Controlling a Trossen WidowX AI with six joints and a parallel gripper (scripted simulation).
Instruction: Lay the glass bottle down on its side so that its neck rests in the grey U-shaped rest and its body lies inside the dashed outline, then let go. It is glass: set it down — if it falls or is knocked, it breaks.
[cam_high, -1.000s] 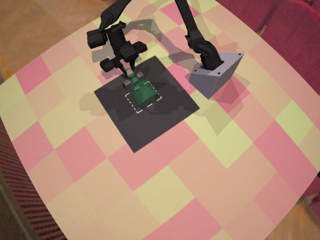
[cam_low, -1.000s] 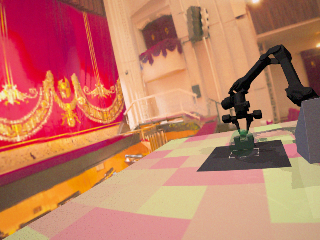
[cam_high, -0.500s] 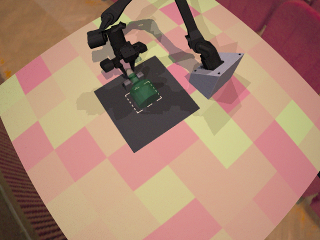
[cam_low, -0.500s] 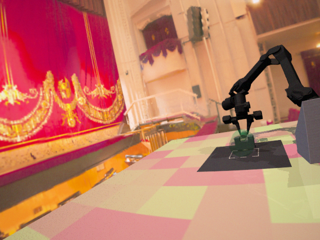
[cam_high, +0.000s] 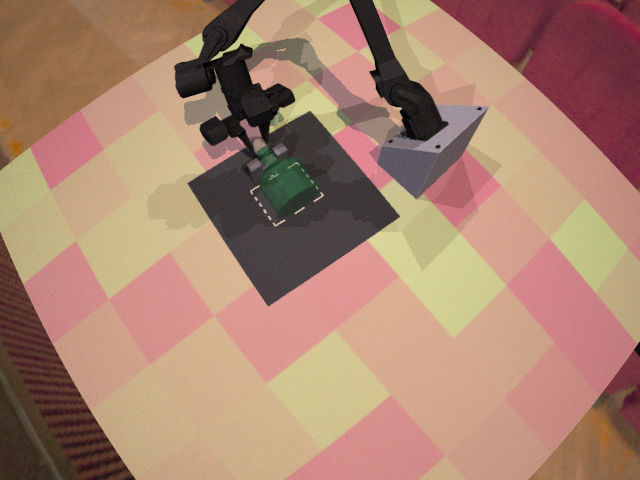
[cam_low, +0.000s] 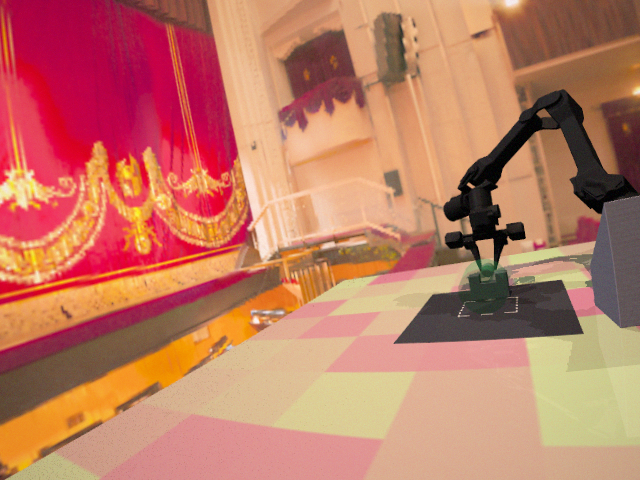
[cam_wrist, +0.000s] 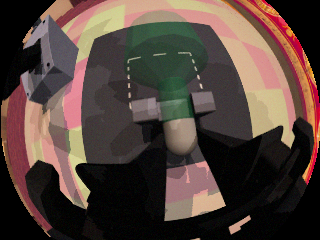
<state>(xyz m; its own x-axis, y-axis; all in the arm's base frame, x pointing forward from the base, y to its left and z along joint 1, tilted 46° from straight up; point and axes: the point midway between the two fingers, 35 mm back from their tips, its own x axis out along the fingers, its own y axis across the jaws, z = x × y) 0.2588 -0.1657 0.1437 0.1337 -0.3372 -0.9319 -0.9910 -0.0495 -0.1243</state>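
Now: gripper tip 5 cm to the right of the green glass bottle. From my gripper tip the other things lie so: dark mat (1 cm ahead, 11 cm to the left, 6 cm below).
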